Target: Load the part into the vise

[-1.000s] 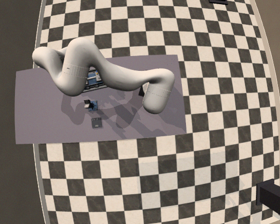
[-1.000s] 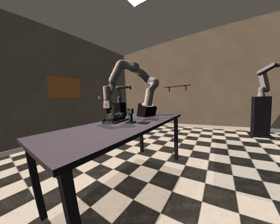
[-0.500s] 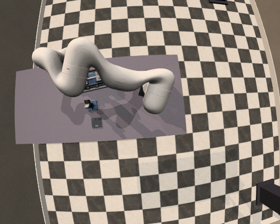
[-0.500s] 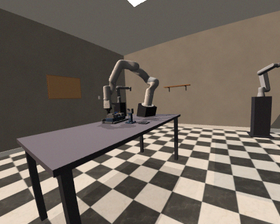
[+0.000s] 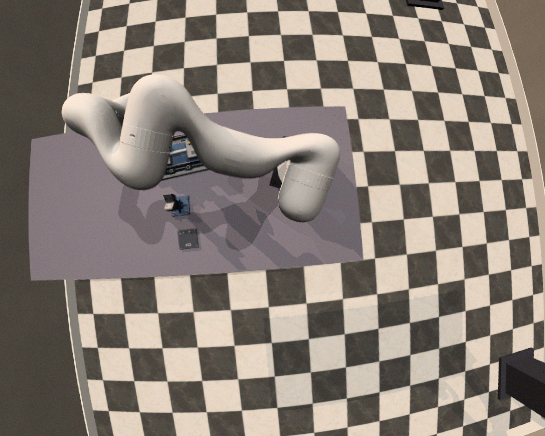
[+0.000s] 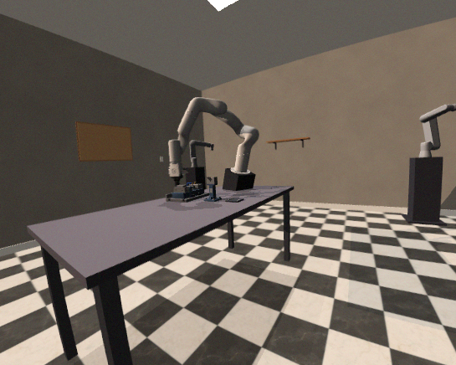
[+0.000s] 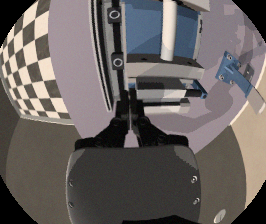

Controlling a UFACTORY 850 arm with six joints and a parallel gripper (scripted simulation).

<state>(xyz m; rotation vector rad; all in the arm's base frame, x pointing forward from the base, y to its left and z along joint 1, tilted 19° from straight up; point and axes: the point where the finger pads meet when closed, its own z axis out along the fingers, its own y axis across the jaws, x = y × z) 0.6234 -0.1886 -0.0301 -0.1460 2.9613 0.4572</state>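
Right now my hand is 4 cm to the right of the part and 2 cm above it. The rest, counted from my hand: vise 8 cm below, 8 cm behind, 4 cm to the left; air cylinder rod 9 cm behind, 4 cm to the left, 4 cm below.
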